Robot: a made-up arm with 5 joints.
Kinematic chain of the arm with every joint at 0, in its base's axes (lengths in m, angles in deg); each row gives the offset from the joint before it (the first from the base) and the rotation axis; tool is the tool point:
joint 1: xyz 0 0 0.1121 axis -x
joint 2: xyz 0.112 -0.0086 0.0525 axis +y
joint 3: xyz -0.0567 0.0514 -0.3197 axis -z
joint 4: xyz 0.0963 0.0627 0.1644 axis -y
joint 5: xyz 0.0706 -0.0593 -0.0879 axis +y
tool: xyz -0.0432 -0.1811 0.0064
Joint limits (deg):
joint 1: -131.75..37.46
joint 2: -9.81..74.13
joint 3: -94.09..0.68
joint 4: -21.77..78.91
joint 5: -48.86..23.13
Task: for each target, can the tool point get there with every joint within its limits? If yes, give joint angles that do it. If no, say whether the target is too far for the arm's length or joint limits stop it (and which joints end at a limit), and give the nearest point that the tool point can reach.
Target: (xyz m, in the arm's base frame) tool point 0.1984 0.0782 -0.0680
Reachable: yes | joints -16.70 32.54 -38.14 69.80 -17.05
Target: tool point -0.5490 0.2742 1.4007
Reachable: no: too far | nearest point -0.0697 0.0578 0.3839 | short by 1.145 m
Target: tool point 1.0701 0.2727 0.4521
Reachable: no: too far | nearest point 0.3491 0.1058 0.2440 | short by 0.769 m
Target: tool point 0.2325 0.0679 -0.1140
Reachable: yes | joints 20.25 20.81 -61.75 59.57 -39.16
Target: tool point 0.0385 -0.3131 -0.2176
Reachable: no: joint limits stop it (at a limit: joint 3, joint 5) | nearest point 0.0657 -0.1815 -0.0790 | short by 0.193 m
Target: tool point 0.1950 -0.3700 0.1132
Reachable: no: joint limits stop it (at a limit: joint 1, joint 3, joint 5) | nearest point 0.1922 -0.2391 0.0249 | short by 0.158 m
